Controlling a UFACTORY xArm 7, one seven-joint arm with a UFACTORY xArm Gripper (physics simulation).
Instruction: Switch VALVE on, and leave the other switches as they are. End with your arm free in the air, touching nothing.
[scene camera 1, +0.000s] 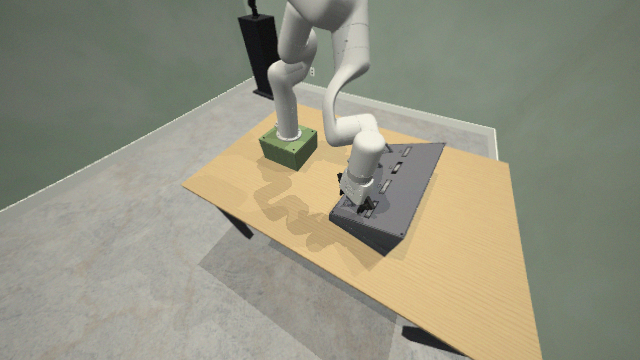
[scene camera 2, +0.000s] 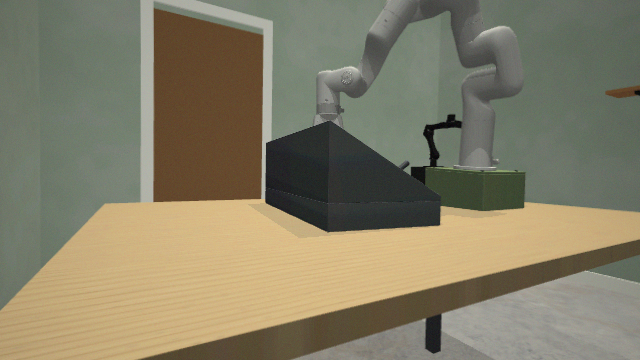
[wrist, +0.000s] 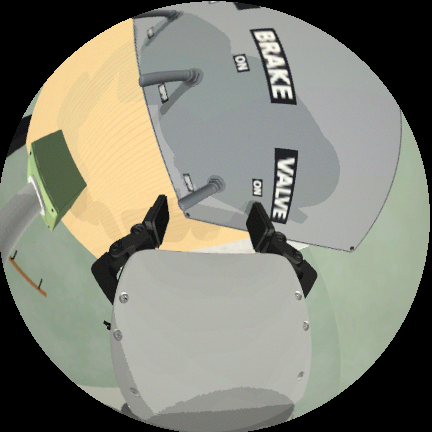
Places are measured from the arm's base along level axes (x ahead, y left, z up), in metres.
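Where they show: gripper, between the fingertips: (scene camera 1: 351, 202) (wrist: 209, 208); arm's base, origin of its link: (scene camera 1: 289, 134) (scene camera 2: 474, 169).
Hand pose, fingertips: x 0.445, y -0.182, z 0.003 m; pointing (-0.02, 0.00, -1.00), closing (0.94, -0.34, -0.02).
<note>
Each offset is from my fingertips to the top centre of the thing. "spot": to the spot under its first point. Level surfaces: height alone.
The grey sloped switch panel (scene camera 1: 417, 192) (scene camera 2: 380, 185) (wrist: 360, 200) stands on the table. In the wrist view the VALVE lever {0.008 m back, 0.013 m left, 0.008 m up} (wrist: 201, 194) leans to its OFF label, away from the ON label {spot: 0.051 m ahead, 0.011 m left, 0.005 m down} (wrist: 257, 187) and the VALVE plate {spot: 0.076 m ahead, 0.016 m left, 0.008 m up} (wrist: 285, 185). The BRAKE lever {0.003 m back, 0.133 m left, 0.008 m up} (wrist: 170, 77) beside it also leans to its OFF side. My gripper (wrist: 209, 208) is open, with nothing between its fingers. In the wrist view the VALVE lever shows just beyond and between the fingertips; whether a finger touches the panel I cannot tell. In scene camera 2 the panel hides the fingers.
Another lever (wrist: 160, 15) shows at the top of the wrist view, beyond BRAKE. The green base box (scene camera 1: 287, 150) (scene camera 2: 475, 190) (wrist: 59, 172) carries the arm on the wooden table {0.124 m down} (scene camera 1: 475, 260) (scene camera 2: 200, 280). A black pedestal (scene camera 1: 260, 55) stands behind the table.
</note>
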